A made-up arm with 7 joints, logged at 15 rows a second.
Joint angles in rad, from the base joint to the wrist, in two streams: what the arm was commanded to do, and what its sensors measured. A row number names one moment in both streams.
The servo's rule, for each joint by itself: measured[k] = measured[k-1] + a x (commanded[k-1-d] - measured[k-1]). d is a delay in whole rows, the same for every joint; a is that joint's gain. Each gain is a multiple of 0.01, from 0.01 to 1. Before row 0 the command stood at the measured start. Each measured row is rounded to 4 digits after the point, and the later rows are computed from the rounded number. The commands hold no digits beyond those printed.
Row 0, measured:
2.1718 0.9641 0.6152 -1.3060 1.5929 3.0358 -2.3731
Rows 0 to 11, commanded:
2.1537 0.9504 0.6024 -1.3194 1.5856 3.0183 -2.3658
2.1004 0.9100 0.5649 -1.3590 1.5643 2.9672 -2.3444
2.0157 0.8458 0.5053 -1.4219 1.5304 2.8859 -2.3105
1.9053 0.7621 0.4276 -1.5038 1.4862 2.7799 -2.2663
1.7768 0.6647 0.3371 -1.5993 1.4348 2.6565 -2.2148
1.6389 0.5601 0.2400 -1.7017 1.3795 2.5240 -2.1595
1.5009 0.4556 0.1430 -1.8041 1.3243 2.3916 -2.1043
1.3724 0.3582 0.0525 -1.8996 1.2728 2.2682 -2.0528
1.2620 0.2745 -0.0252 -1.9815 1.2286 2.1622 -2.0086
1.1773 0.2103 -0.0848 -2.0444 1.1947 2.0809 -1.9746
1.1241 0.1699 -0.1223 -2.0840 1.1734 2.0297 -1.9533
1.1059 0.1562 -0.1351 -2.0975 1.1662 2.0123 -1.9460
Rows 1 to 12, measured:
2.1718 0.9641 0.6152 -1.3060 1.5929 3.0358 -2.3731
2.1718 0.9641 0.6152 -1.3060 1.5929 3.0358 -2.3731
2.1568 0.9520 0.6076 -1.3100 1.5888 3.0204 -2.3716
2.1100 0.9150 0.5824 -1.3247 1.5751 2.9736 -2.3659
2.0317 0.8541 0.5369 -1.3539 1.5501 2.8964 -2.3543
1.9268 0.7731 0.4724 -1.3989 1.5143 2.7939 -2.3358
1.8023 0.6777 0.3926 -1.4590 1.4698 2.6730 -2.3104
1.6667 0.5742 0.3026 -1.5318 1.4192 2.5419 -2.2787
1.5291 0.4698 0.2084 -1.6135 1.3661 2.4096 -2.2421
1.3990 0.3716 0.1164 -1.6993 1.3139 2.2852 -2.2023
1.2853 0.2862 0.0329 -1.7840 1.2661 2.1770 -2.1616
1.1957 0.2194 -0.0365 -1.8621 1.2261 2.0924 -2.1223
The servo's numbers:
d 2
a 0.83 0.88 0.59 0.30 0.56 0.88 0.21

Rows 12 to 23, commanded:
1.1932 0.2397 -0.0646 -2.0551 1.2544 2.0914 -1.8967
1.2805 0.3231 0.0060 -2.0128 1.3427 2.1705 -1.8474
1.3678 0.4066 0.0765 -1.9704 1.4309 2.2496 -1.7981
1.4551 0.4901 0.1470 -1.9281 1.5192 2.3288 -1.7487
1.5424 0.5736 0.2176 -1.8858 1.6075 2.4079 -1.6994
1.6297 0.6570 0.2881 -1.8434 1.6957 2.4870 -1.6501
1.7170 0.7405 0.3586 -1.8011 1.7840 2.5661 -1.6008
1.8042 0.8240 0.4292 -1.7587 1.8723 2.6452 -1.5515
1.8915 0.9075 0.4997 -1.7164 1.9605 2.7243 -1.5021
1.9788 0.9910 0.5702 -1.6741 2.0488 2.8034 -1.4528
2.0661 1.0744 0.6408 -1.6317 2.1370 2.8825 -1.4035
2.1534 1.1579 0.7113 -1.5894 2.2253 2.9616 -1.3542
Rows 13 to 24, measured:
1.1363 0.1758 -0.0871 -1.9287 1.1966 2.0372 -2.0868
1.1111 0.1586 -0.1154 -1.9793 1.1796 2.0153 -2.0572
1.1792 0.2300 -0.0854 -2.0020 1.2215 2.0823 -2.0235
1.2633 0.3119 -0.0315 -2.0052 1.2894 2.1599 -1.9865
1.3500 0.3952 0.0322 -1.9948 1.3686 2.2388 -1.9469
1.4372 0.4787 0.0999 -1.9748 1.4529 2.3180 -1.9053
1.5245 0.5622 0.1693 -1.9481 1.5395 2.3971 -1.8621
1.6118 0.6456 0.2394 -1.9167 1.6270 2.4762 -1.8176
1.6991 0.7291 0.3097 -1.8820 1.7149 2.5553 -1.7721
1.7863 0.8126 0.3802 -1.8450 1.8030 2.6344 -1.7258
1.8736 0.8961 0.4507 -1.8064 1.8912 2.7135 -1.6788
1.9609 0.9796 0.5212 -1.7667 1.9795 2.7926 -1.6313

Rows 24 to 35, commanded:
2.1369 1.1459 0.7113 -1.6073 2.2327 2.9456 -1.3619
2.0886 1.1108 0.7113 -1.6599 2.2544 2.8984 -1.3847
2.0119 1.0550 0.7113 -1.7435 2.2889 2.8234 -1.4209
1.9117 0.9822 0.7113 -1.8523 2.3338 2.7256 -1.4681
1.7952 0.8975 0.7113 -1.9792 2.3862 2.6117 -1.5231
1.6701 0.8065 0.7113 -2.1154 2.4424 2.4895 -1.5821
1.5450 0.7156 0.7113 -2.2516 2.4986 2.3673 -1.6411
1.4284 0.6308 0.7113 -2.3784 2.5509 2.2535 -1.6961
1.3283 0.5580 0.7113 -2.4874 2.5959 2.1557 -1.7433
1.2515 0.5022 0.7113 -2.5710 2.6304 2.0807 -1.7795
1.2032 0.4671 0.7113 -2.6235 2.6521 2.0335 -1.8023
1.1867 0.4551 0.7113 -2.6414 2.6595 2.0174 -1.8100
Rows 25 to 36, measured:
2.0482 1.0630 0.5918 -1.7262 2.0677 2.8717 -1.5835
2.1355 1.1465 0.6623 -1.6852 2.1560 2.9508 -1.5353
2.1367 1.1460 0.6912 -1.6618 2.1990 2.9462 -1.4989
2.0968 1.1150 0.7031 -1.6612 2.2300 2.9041 -1.4749
2.0263 1.0622 0.7079 -1.6859 2.2630 2.8331 -1.4636
1.9312 0.9918 0.7099 -1.7358 2.3026 2.7385 -1.4645
1.8183 0.9088 0.7107 -1.8088 2.3494 2.6269 -1.4768
1.6953 0.8188 0.7111 -1.9008 2.4015 2.5060 -1.4989
1.5706 0.7280 0.7112 -2.0060 2.4559 2.3839 -1.5288
1.4526 0.6425 0.7113 -2.1177 2.5091 2.2691 -1.5639
1.3494 0.5681 0.7113 -2.2286 2.5577 2.1693 -1.6016
1.2681 0.5101 0.7113 -2.3313 2.5984 2.0913 -1.6390

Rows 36 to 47, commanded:
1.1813 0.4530 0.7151 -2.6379 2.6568 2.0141 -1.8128
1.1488 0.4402 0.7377 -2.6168 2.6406 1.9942 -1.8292
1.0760 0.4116 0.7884 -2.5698 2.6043 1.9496 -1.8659
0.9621 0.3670 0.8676 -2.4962 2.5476 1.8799 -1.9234
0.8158 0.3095 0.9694 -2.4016 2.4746 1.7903 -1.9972
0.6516 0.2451 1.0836 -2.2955 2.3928 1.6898 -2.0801
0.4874 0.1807 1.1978 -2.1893 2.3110 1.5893 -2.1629
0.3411 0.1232 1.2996 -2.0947 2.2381 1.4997 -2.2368
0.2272 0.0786 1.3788 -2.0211 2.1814 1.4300 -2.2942
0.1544 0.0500 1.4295 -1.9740 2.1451 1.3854 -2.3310
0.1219 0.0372 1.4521 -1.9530 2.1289 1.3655 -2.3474
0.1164 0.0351 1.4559 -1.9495 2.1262 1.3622 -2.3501
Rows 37 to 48, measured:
1.2142 0.4723 0.7113 -2.4190 2.6285 2.0404 -1.6733
1.1914 0.4572 0.7113 -2.4857 2.6459 2.0202 -1.7020
1.1830 0.4535 0.7135 -2.5314 2.6520 2.0148 -1.7253
1.1546 0.4418 0.7278 -2.5570 2.6456 1.9967 -1.7471
1.0894 0.4152 0.7636 -2.5608 2.6225 1.9553 -1.7720
0.9837 0.3728 0.8250 -2.5414 2.5806 1.8889 -1.8038
0.8443 0.3171 0.9102 -2.4995 2.5212 1.8021 -1.8444
0.6844 0.2537 1.0125 -2.4383 2.4493 1.7033 -1.8939
0.5209 0.1895 1.1218 -2.3636 2.3719 1.6030 -1.9504
0.3717 0.1312 1.2267 -2.2829 2.2970 1.5121 -2.0105
0.2518 0.0849 1.3164 -2.2044 2.2323 1.4399 -2.0701
0.1710 0.0542 1.3831 -2.1353 2.1835 1.3919 -2.1249

